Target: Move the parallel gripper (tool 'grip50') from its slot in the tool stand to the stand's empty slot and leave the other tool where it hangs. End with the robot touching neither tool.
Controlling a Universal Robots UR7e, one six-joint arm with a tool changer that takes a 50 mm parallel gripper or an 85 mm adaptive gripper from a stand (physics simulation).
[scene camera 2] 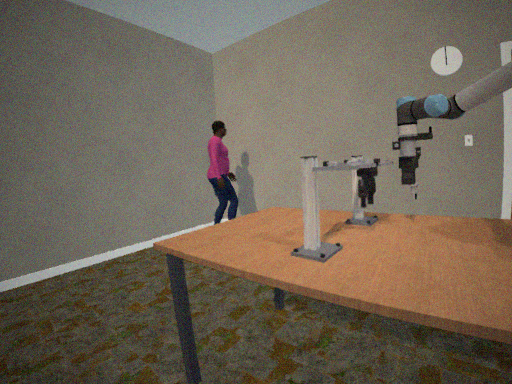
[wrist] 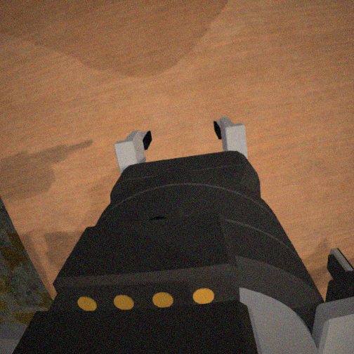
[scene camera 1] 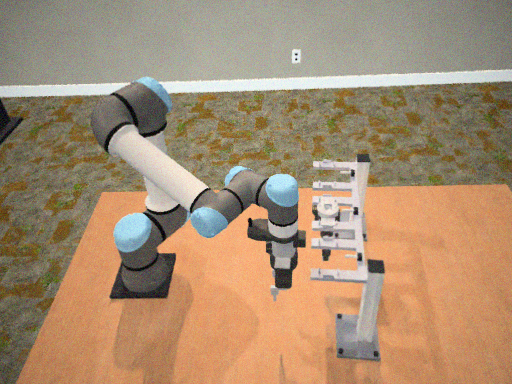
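Where they show: hand, its tool point: [scene camera 2: 408,152]; arm's base, origin of its link: [scene camera 1: 145,274].
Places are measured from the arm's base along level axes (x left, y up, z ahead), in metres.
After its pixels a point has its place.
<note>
The parallel gripper, my gripper [scene camera 1: 274,294] [scene camera 2: 414,192] [wrist: 182,135], is mounted on the arm's wrist and hangs upright in front of the tool stand [scene camera 1: 370,305] @(x -0.200, y 0.159, z 0.709 m) [scene camera 2: 311,210] @(x 0.293, y 0.133, z 0.701 m), apart from its prongs. Its two light fingers with black pads stand apart, with nothing between them. The other tool [scene camera 1: 328,210] @(x 0.044, y 0.275, z 0.599 m) [scene camera 2: 367,185] @(x 0.076, y 0.192, z 0.586 m), dark with a light round top plate, hangs in the stand's middle slot. The near slot, with its outer prong [scene camera 1: 336,274] @(x -0.193, y 0.271, z 0.613 m), and the far slot, with its inner prong [scene camera 1: 332,186] @(x 0.162, y 0.271, z 0.614 m), hold no tool. Finger detail is small in the scene views.
The stand's near foot plate [scene camera 1: 347,345] @(x -0.223, y 0.000, z 0.659 m) [scene camera 2: 316,251] @(x 0.298, y 0.001, z 0.684 m) is bolted to the wooden table [scene camera 1: 200,340] @(x -0.229, y -0.011, z 0.231 m) [scene camera 2: 425,270] @(x 0.270, y -0.011, z 0.373 m). The arm's base [scene camera 1: 142,285] @(x -0.070, y 0.031, z 0.016 m) stands at the table's left. A person in a pink top [scene camera 2: 218,157] stands beyond the table. A dark and grey part shows at the wrist view's lower right edge.
</note>
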